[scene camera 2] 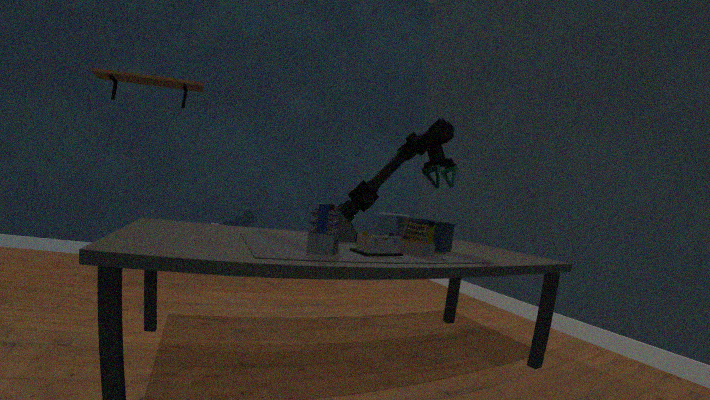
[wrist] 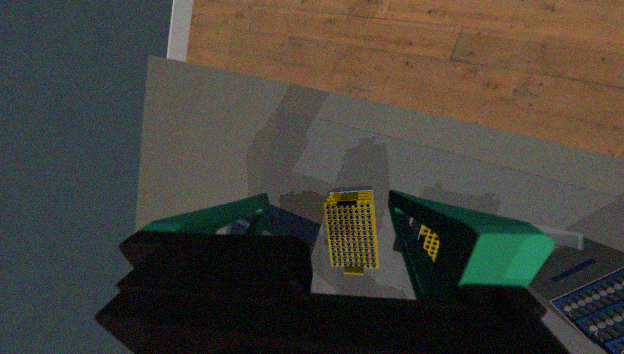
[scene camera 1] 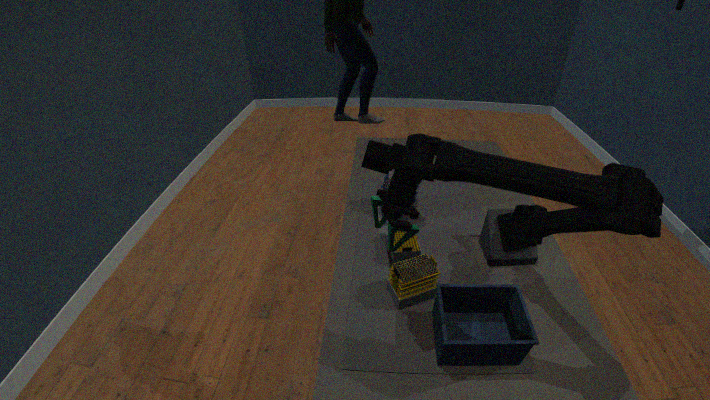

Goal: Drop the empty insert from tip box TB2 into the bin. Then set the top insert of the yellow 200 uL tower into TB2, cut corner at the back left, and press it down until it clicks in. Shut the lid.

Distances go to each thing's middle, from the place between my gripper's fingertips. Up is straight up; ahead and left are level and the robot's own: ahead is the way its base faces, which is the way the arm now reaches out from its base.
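My hand: 140 mm to the right of the dark blue bin (scene camera 1: 474, 324), 230 mm past it, 190 mm above it.
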